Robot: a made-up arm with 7 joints.
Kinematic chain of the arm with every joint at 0, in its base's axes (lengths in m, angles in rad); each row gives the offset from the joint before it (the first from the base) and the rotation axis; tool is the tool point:
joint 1: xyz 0 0 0.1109 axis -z
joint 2: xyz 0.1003 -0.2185 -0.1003 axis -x
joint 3: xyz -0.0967 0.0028 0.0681 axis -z
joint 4: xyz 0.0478 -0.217 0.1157 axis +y
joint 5: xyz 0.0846 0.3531 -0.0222 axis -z
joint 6: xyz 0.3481 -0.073 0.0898 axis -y
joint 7: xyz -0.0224 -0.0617 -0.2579 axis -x
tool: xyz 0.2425 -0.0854 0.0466
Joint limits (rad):
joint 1: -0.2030..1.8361
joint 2: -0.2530..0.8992
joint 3: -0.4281..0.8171
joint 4: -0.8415..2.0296
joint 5: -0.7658..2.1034
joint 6: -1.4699..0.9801
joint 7: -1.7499..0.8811
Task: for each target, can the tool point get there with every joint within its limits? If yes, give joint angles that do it. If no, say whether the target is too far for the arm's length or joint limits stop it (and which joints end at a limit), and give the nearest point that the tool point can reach.
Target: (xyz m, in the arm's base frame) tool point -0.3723 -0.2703 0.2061
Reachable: yes | joints 0.4924 0.1515 -0.0967 1.0388 1.5113 -0.8425 -0.1312
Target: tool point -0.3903 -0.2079 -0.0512
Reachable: yes | joints 1.2680 0.3155 0.5319 0.5583 0.2669 -1.2454 0.2904
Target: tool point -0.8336 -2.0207 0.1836
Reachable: no: too far | nearest point -0.4237 -1.0270 0.1957 | short by 1.075 m
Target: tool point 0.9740 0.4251 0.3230
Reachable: no: joint limits stop it (at a limit: joint 1, joint 2, joint 5, joint 6, joint 7) | nearest point 0.8597 0.3636 0.2974 | short by 0.132 m
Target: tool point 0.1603 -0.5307 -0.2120
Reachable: yes | joints 0.1403 0.2509 0.1950 0.7107 0.2305 -0.4825 0.1270
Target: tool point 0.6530 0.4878 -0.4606
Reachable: no: joint limits stop it (at a limit: joint 1, joint 2, joint 5, joint 6, joint 7) | nearest point 0.6153 0.4547 -0.4259 | short by 0.061 m
